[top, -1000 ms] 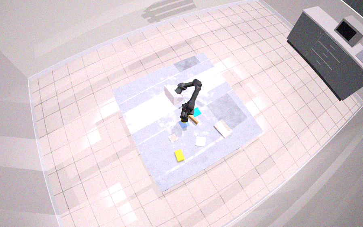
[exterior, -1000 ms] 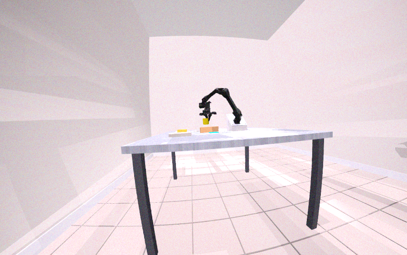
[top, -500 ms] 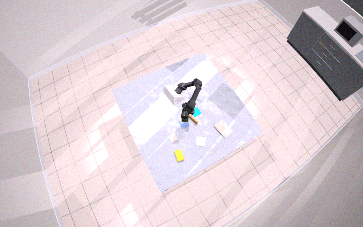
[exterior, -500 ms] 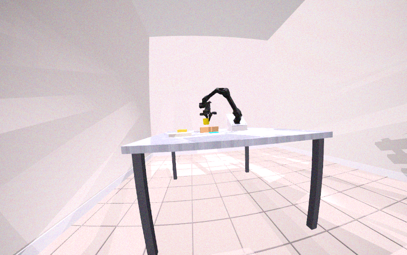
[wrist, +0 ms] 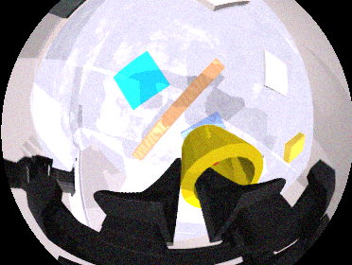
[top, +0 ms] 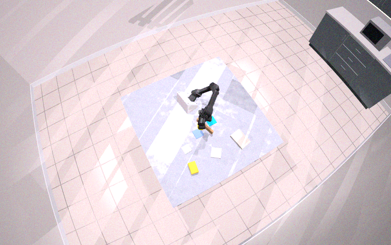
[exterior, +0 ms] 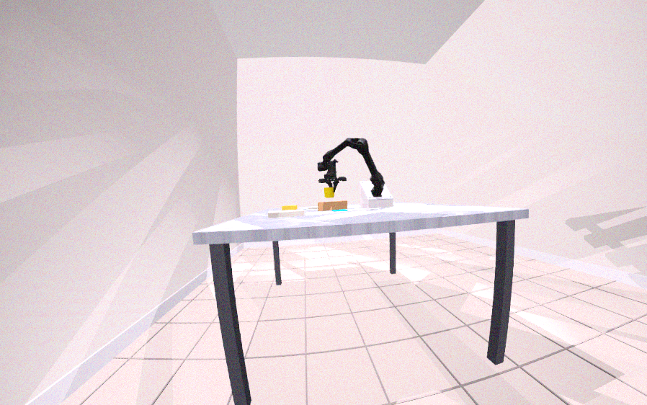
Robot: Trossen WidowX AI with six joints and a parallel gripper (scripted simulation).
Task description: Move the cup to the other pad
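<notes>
Right now my gripper tip is 140 mm to the right of the cyan pad and 120 mm above it. The rest, counted from my gripper tip: pale blue pad 30 mm ahead, 50 mm to the right, 120 mm below; then yellow cup 20 mm ahead, 20 mm to the right; then wooden bar 20 mm ahead, 40 mm to the left, 100 mm below.
</notes>
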